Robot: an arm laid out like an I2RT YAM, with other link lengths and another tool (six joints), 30 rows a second.
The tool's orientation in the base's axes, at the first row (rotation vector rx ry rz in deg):
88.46 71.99 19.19
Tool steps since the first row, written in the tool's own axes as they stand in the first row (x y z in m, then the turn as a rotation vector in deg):
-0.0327 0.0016 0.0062 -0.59 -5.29 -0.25
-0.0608 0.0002 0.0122 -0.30 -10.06 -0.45
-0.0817 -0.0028 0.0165 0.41 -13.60 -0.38
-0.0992 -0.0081 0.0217 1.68 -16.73 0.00
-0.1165 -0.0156 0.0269 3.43 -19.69 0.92
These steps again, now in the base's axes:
-0.0078 -0.0304 0.0113 -3.24 -1.00 -4.11
-0.0155 -0.0572 0.0184 -5.81 -1.24 -8.13
-0.0223 -0.0772 0.0221 -7.36 -1.12 -11.40
-0.0284 -0.0953 0.0223 -8.23 -0.65 -14.65
-0.0355 -0.1134 0.0205 -8.41 -0.05 -18.15

